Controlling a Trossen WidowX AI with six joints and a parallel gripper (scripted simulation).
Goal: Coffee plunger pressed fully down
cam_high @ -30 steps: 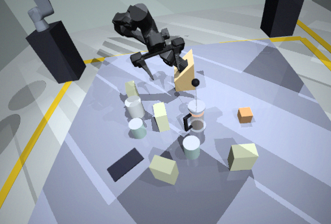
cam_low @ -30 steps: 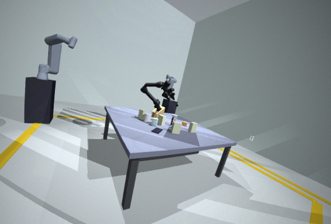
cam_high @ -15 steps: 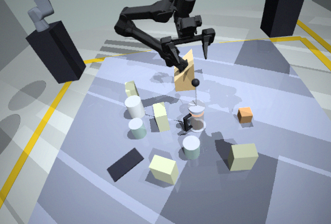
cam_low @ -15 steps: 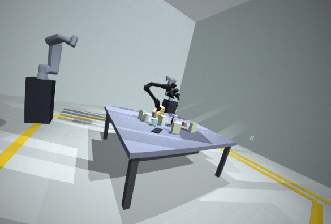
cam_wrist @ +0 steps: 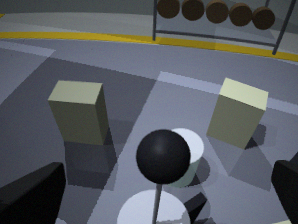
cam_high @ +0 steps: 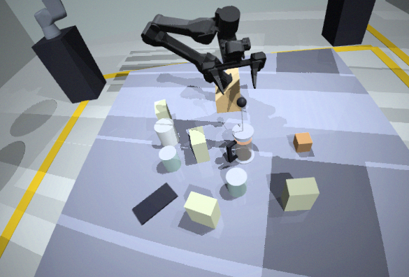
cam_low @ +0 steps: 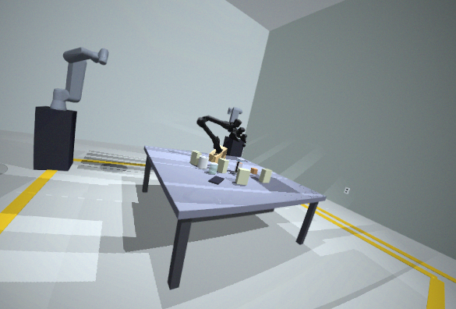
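My gripper tip is 15 cm above the coffee press, 3 cm short of it and 1 cm to the left of it. From my gripper tip the other things lie so: flat black slab: 32 cm to the right, 28 cm below, 19 cm ahead.
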